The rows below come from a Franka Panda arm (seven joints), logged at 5 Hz.
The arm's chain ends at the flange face. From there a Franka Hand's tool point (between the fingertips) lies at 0.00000 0.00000 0.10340 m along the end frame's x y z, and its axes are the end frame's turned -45 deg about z.
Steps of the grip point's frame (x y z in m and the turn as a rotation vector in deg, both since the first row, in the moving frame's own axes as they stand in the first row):
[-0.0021 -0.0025 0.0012 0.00 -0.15 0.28]
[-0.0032 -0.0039 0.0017 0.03 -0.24 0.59]
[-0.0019 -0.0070 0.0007 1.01 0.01 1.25]
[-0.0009 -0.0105 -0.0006 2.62 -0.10 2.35]
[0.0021 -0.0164 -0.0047 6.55 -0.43 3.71]
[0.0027 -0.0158 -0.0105 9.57 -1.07 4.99]
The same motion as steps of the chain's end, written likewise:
[-0.0031 -0.0005 0.0012 -0.11 -0.11 0.28]
[-0.0047 -0.0008 0.0017 -0.15 -0.19 0.59]
[-0.0050 -0.0023 0.0007 0.72 -0.71 1.25]
[-0.0047 -0.0035 -0.0005 1.78 -1.92 2.35]
[-0.0015 -0.0050 -0.0040 4.33 -4.94 3.71]
[0.0038 -0.0017 -0.0090 6.01 -7.52 4.99]

